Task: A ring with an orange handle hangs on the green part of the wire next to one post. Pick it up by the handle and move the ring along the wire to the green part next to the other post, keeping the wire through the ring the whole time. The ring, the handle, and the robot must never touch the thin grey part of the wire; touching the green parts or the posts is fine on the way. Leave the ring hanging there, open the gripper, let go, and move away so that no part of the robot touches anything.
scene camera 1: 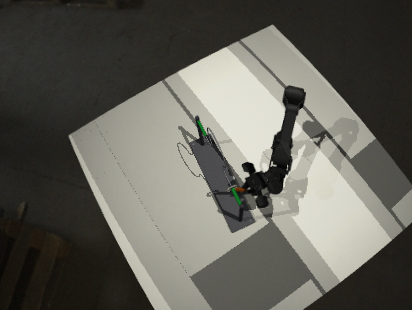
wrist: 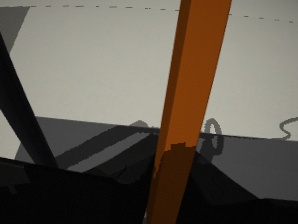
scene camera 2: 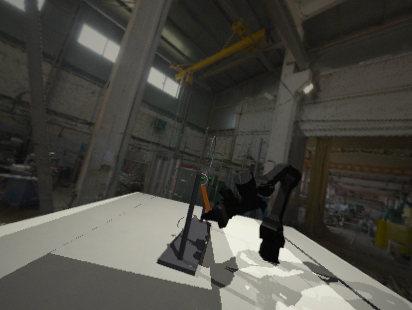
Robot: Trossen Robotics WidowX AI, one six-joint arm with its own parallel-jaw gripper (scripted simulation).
Labels:
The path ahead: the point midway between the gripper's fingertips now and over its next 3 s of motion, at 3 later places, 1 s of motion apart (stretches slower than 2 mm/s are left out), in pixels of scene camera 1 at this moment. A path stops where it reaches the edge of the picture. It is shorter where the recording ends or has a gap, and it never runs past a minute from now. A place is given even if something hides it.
My gripper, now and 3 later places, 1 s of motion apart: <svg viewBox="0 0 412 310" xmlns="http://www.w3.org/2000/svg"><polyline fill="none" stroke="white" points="237,193 239,198 249,194 257,190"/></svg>

